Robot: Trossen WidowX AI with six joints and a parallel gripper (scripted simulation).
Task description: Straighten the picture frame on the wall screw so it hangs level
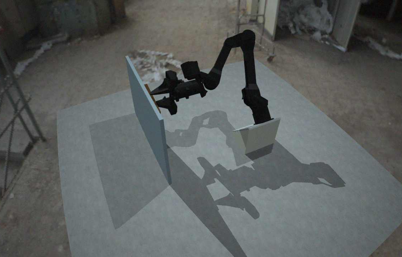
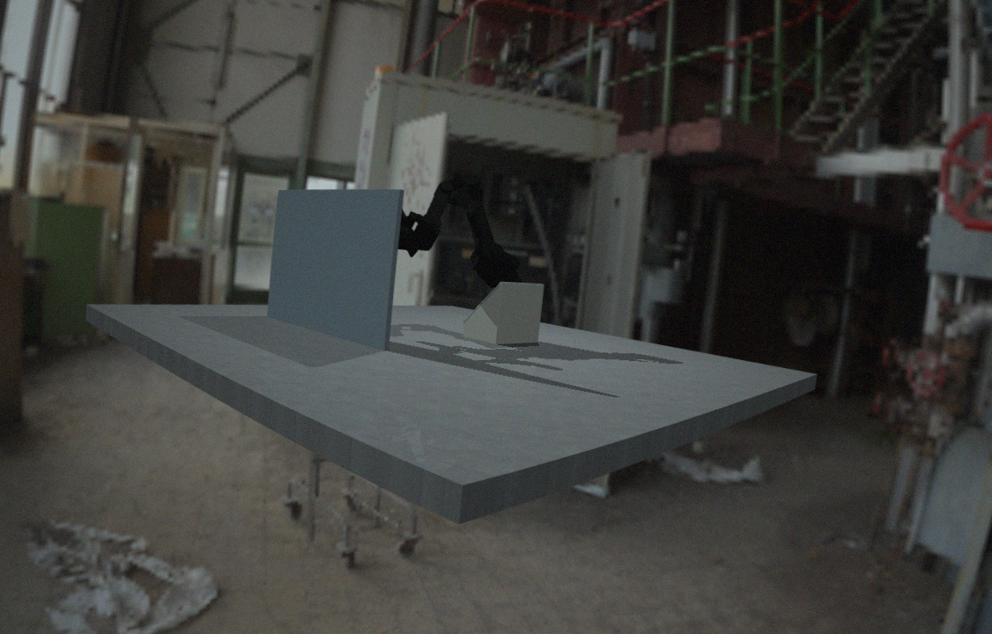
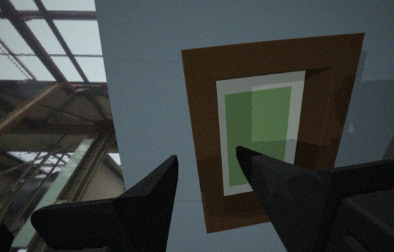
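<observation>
Now: gripper tip 50 mm above the picture frame, 10 mm to the left of it and 10 mm short of it. Also, from my gripper tip: wall panel: 70 mm below, 20 mm ahead.
</observation>
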